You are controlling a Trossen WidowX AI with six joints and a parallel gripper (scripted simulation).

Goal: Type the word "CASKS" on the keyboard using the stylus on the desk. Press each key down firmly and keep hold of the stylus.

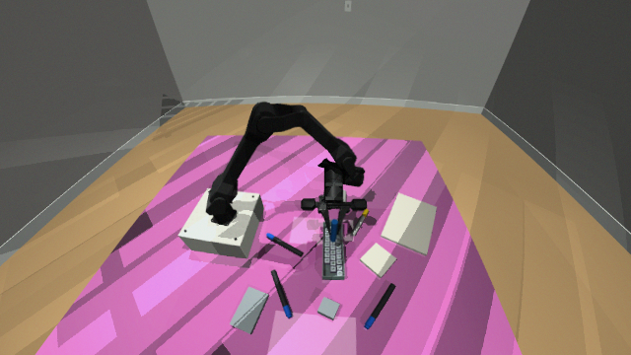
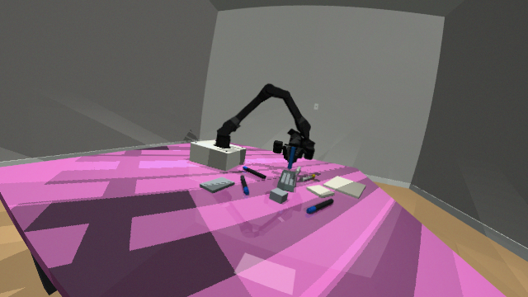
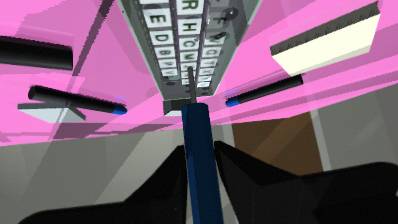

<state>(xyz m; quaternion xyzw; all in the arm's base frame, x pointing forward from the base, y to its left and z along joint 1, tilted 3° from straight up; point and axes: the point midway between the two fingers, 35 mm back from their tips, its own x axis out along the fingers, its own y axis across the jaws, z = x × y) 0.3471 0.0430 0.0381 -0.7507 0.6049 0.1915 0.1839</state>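
My gripper tip is 180 mm to the left of the grey block, 80 mm above it and 20 mm short of it. The rest, counted from my gripper tip: stylus tip 50 mm below; then blue stylus 10 mm below; then white-and-yellow marker 130 mm to the left, 80 mm below, 80 mm ahead.
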